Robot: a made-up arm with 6 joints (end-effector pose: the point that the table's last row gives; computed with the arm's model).
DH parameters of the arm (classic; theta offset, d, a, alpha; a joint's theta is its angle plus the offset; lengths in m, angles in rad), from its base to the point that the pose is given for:
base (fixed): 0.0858 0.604 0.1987 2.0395
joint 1: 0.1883 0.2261 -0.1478 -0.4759
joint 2: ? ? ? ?
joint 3: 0 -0.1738 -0.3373 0.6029
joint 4: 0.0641 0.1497 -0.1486 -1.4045
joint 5: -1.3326 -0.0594 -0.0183 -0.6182
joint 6: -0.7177 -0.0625 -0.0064 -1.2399
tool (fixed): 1.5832 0.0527 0 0
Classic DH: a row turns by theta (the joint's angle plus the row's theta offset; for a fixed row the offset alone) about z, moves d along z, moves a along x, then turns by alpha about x.
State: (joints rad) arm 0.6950 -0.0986 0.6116 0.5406 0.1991 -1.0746
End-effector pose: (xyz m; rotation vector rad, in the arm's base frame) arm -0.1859 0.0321 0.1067 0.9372 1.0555 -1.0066
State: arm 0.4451 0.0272 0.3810 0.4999 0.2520 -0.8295
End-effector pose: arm -0.2908 0.0115 0.2543 0.5461 1.3675 -0.9431
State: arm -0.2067 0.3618 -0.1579 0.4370 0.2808 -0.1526
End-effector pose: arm -0.3544 -0.0154 0.6428 -0.2069 2.1769 -0.5034
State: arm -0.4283 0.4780 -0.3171 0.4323 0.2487 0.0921
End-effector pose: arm -0.3278 -0.0154 0.7535 -0.3552 2.4284 -0.3046
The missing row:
joint 2: -1.2044 -0.1816 0.0611 -0.6029
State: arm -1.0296 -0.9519 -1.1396 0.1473 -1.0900 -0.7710
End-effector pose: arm 0.2348 0.3828 0.5267 2.1056 1.1146 1.2900
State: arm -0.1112 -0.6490 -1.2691 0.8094 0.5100 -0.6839
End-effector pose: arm 0.2320 0.2607 0.7227 1.2265 -2.0372 1.3051
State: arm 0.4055 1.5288 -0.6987 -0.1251 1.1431 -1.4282
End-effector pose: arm -0.1933 0.2490 0.2088 0.6419 0.9901 -1.2190
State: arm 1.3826 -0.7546 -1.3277 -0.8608 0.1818 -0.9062
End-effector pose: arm 0.4380 0.0722 0.9225 0.3812 -1.7340 0.4222
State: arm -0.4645 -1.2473 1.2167 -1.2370 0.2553 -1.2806
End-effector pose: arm 0.0428 -0.3398 0.9032 1.7715 -1.7682 0.1714
